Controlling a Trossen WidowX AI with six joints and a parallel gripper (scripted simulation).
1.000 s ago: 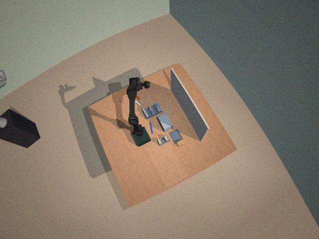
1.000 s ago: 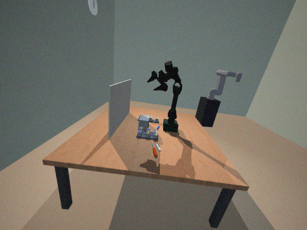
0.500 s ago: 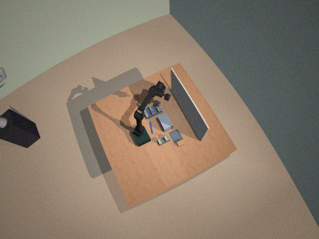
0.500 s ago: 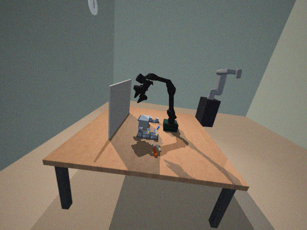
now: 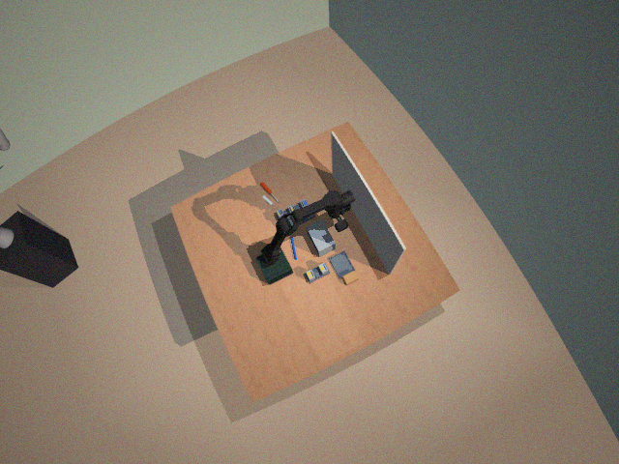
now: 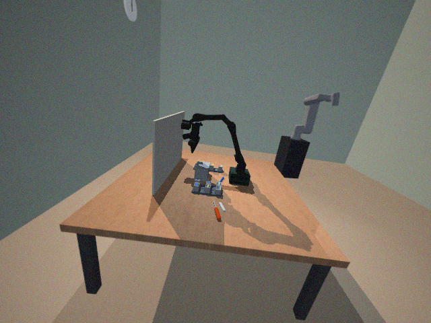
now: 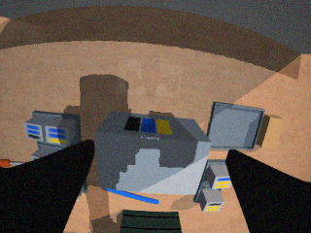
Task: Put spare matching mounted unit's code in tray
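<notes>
Right now the grey spare is 180 mm behind my gripper tip, 270 mm to the left of it and 160 mm below it. From my gripper tip the other things lie so: grey tray: 80 mm behind, 170 mm to the right, 200 mm below; then tall grey panel: 160 mm ahead, 30 mm to the right, 20 mm above; then grey mounted unit: 90 mm behind, 20 mm to the left, 150 mm below.
</notes>
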